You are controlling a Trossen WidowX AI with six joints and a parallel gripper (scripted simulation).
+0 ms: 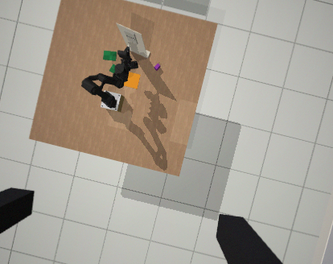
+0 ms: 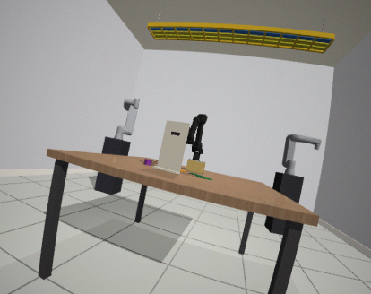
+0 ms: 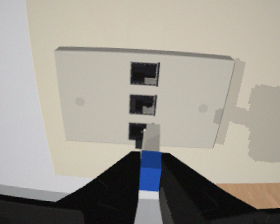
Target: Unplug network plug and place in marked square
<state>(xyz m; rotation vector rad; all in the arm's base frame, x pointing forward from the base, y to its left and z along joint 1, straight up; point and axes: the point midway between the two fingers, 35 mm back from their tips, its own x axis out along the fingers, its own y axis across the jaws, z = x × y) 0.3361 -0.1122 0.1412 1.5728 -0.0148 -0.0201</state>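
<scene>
My gripper tip is now 15 cm past the orange square, 1 cm to the right of it and 24 cm above it. The rest, counted from my gripper tip: thin pale tab: 1 cm ahead; upright panel: 8 cm ahead, 2 cm to the right, 9 cm below; network plug: 1 cm ahead.
</scene>
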